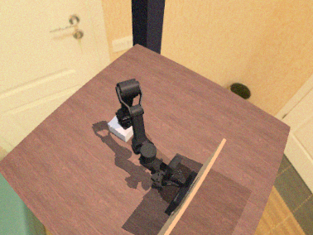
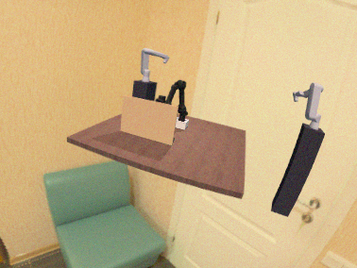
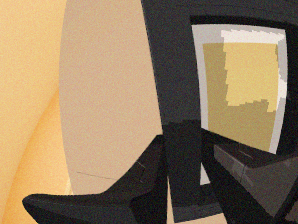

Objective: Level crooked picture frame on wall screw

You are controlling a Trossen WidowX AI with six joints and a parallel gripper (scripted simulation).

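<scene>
Right now my gripper tip is 1 cm short of the picture frame, 2 cm to the left of it and 5 cm above it. From my gripper tip the other things lie so: wall panel 2 cm ahead, 1 cm to the right, 6 cm below.
</scene>
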